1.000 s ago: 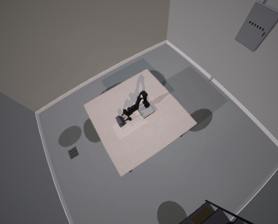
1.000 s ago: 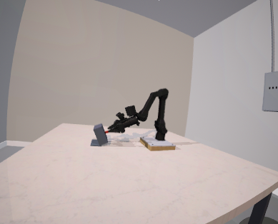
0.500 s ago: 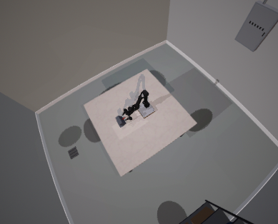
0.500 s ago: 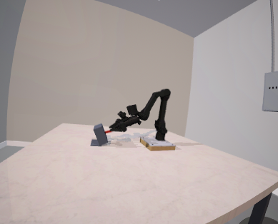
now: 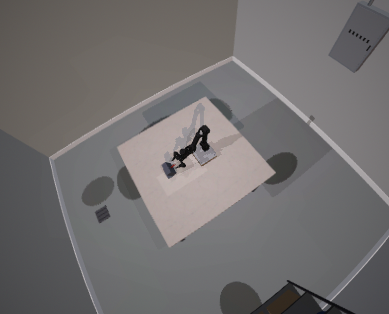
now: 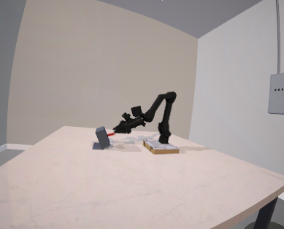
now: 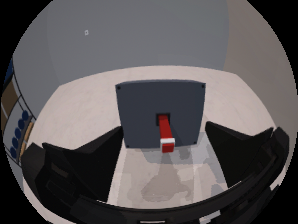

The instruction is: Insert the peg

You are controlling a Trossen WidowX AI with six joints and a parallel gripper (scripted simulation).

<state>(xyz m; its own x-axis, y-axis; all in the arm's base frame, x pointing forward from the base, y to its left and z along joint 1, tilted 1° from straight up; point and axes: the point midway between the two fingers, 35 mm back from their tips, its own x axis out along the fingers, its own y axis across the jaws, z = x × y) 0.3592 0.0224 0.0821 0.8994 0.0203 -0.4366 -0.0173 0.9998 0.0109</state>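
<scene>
My gripper tip is now 10 mm short of the peg and 20 mm above it. From my gripper tip the other things lie so: panel (60 mm ahead, 40 mm below).
</scene>
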